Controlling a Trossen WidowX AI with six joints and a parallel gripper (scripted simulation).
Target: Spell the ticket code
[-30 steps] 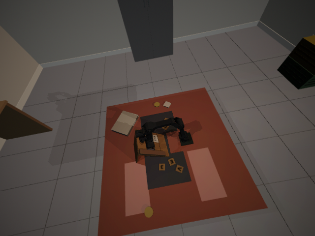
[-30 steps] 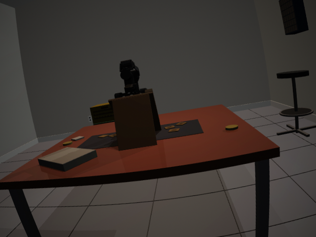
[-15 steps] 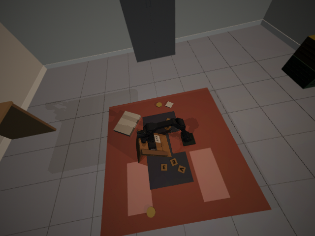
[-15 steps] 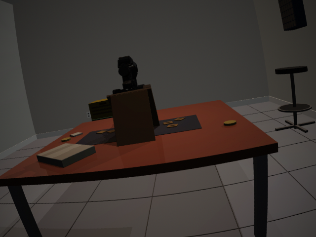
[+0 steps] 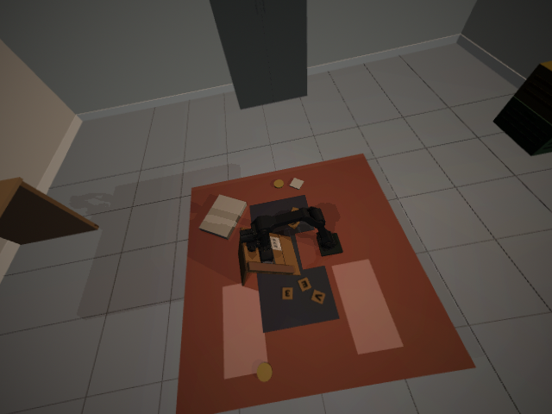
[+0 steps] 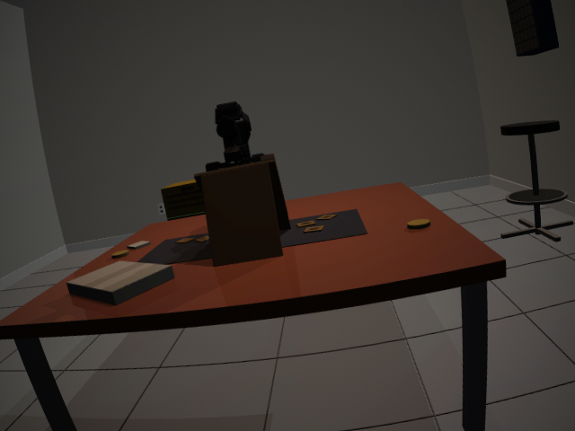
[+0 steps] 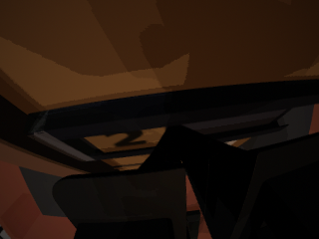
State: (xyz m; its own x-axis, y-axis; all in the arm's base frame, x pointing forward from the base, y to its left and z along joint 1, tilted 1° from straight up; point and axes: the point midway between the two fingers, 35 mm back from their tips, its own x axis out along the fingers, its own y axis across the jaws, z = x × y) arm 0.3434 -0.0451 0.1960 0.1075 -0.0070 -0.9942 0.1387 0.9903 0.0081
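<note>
Right now the white ticket is 70 mm below my gripper tip, 60 mm behind it and 40 mm to the right of it. Also, from my gripper tip: book 400 mm to the right, 190 mm ahead, 160 mm below; dark mat 180 mm below, 150 mm behind; tile 30 mm to the left, 10 mm ahead.
</note>
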